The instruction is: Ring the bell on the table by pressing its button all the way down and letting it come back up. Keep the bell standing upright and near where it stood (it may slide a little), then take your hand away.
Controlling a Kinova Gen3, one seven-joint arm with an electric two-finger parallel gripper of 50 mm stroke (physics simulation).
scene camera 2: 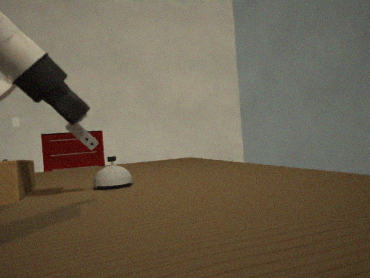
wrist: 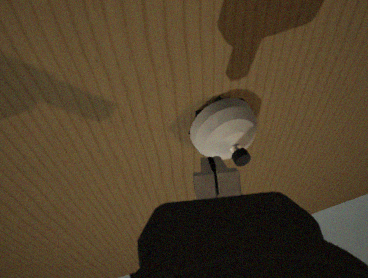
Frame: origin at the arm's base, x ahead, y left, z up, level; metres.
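Seen in the pictures: gripper, fingertip midpoint: [scene camera 2: 94,146] [wrist: 211,169].
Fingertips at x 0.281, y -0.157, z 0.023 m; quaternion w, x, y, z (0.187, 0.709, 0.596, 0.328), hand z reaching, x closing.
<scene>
A point is followed by its place in that frame.
The bell, a pale dome [scene camera 2: 113,176] {y -0.153, x 0.315, z -0.042 m} [wrist: 220,129] {y -0.128, x 0.297, z -0.033 m} on a dark base, stands upright on the brown wooden table [scene camera 2: 225,220] {y -0.506, x 0.344, z -0.069 m} [wrist: 100,165] {y -0.277, x 0.321, z -0.069 m}. Its black button [scene camera 2: 111,159] {y -0.125, x 0.321, z -0.008 m} [wrist: 241,157] {y -0.119, x 0.316, z -0.003 m} is up on a short stem. My gripper [scene camera 2: 94,145] {y -0.157, x 0.281, z 0.023 m} [wrist: 211,169] {y -0.157, x 0.281, z 0.023 m} is shut and empty, tilted down toward the bell. In the scene view its fingertips are a little above and to the left of the button, apart from it. In the wrist view the tips show just left of the button, at the dome's lower edge.
A wooden block [scene camera 2: 14,181] {y -0.148, x 0.138, z -0.029 m} stands on the table left of the bell in the scene view. A red drawer cabinet [scene camera 2: 73,149] is behind the table. The arm's dark shadow [wrist: 245,50] {y -0.079, x 0.238, z -0.069 m} falls on the table beyond the bell in the wrist view.
</scene>
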